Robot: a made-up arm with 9 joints. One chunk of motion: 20 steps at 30 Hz.
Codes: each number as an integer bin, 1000 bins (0 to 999) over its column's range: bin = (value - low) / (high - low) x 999, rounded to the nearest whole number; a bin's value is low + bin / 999 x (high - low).
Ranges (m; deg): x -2.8..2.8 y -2.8..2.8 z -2.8..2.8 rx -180..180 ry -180..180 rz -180..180
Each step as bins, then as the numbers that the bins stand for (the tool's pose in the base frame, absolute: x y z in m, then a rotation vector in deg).
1 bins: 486 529 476 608 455 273
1 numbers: -0.0757 0.1654 -0.1317 39.10 -16.04 -81.62
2 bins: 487 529 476 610 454 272
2 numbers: -0.0701 0.1654 -0.1317 39.82 -16.40 -81.98
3 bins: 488 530 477 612 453 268
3 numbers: -0.0645 0.1710 -0.1261 40.54 -16.76 -83.42
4 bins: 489 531 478 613 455 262
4 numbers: -0.0589 0.1766 -0.1205 40.90 -16.04 -85.59
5 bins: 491 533 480 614 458 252
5 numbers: -0.0476 0.1878 -0.1093 41.26 -14.95 -89.19
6 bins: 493 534 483 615 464 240
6 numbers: -0.0364 0.1934 -0.0925 41.62 -12.79 -93.51
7 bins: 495 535 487 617 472 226
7 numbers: -0.0252 0.1990 -0.0701 42.34 -9.91 -98.56
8 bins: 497 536 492 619 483 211
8 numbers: -0.0140 0.2046 -0.0420 43.06 -5.95 -103.96
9 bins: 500 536 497 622 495 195
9 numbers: 0.0028 0.2046 -0.0140 44.14 -1.62 -109.73
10 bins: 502 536 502 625 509 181
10 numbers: 0.0140 0.2046 0.0140 45.23 3.42 -114.77
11 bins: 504 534 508 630 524 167
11 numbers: 0.0252 0.1934 0.0476 47.03 8.83 -119.82
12 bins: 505 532 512 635 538 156
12 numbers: 0.0308 0.1822 0.0701 48.83 13.87 -123.78
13 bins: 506 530 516 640 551 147
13 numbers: 0.0364 0.1710 0.0925 50.63 18.56 -127.03
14 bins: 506 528 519 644 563 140
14 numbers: 0.0364 0.1598 0.1093 52.07 22.88 -129.55
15 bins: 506 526 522 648 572 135
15 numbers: 0.0364 0.1485 0.1261 53.51 26.13 -131.35
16 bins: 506 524 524 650 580 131
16 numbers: 0.0364 0.1373 0.1373 54.23 29.01 -132.79
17 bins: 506 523 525 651 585 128
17 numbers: 0.0364 0.1317 0.1429 54.59 30.81 -133.87
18 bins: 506 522 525 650 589 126
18 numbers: 0.0364 0.1261 0.1429 54.23 32.25 -134.59
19 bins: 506 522 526 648 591 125
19 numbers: 0.0364 0.1261 0.1485 53.51 32.97 -134.95
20 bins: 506 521 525 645 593 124
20 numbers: 0.0364 0.1205 0.1429 52.43 33.69 -135.32
